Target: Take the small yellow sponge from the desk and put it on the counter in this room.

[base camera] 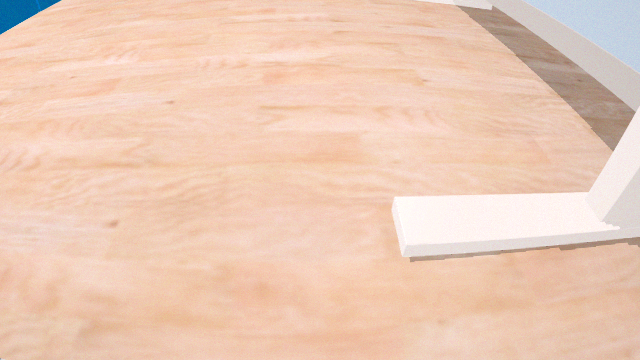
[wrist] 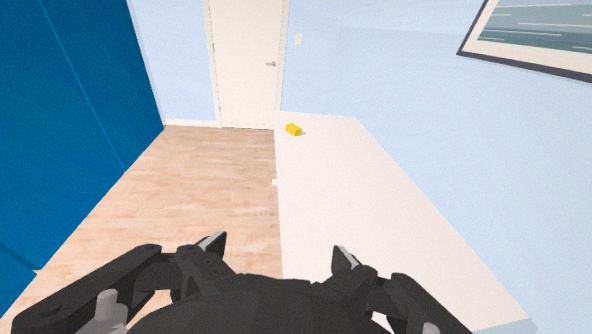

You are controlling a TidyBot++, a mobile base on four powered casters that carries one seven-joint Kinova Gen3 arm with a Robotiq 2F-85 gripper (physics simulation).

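Frame: origin at the arm's base, x ahead, y left, z up, level; centimetres.
Seen in the pictures: gripper, fingertip midpoint: (wrist: pixel 279 250).
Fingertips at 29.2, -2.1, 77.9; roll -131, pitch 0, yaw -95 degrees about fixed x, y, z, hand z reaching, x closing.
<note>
A point is followed by its place in that frame, as x, y, z.
The small yellow sponge (wrist: pixel 293 129) @(136.8, -11.2, 36.4) lies near the far end of the white desk (wrist: pixel 360 210) @(72.9, -39.6, 32.3), close to its left edge, in the wrist view. My gripper (wrist: pixel 279 250) @(29.2, -2.1, 77.9) is open, with its fingers wide apart and no object between them. It is at the near end of the desk, far from the sponge, with the left finger over the floor side and the right finger over the desk side in the picture. In the base camera view a white desk foot (base camera: pixel 495 220) stands at the right; the sponge does not show there. I cannot make out a counter for certain.
A tall blue cabinet-like block (wrist: pixel 65 125) @(137.7, 141.9, 23.1) runs along the left. Wooden floor (wrist: pixel 200 190) @(147.3, 66.4, -39.7) (base camera: pixel 225 175) @(49.4, 13.9, -39.7) lies between it and the desk. A white door (wrist: pixel 247 65) @(279.9, 43.7, 47.2) is at the far end. A light blue wall (wrist: pixel 450 130) @(98.8, -83.4, 63.4) with a framed picture (wrist: pixel 540 30) @(89.3, -82.0, 104.2) borders the desk on the right.
</note>
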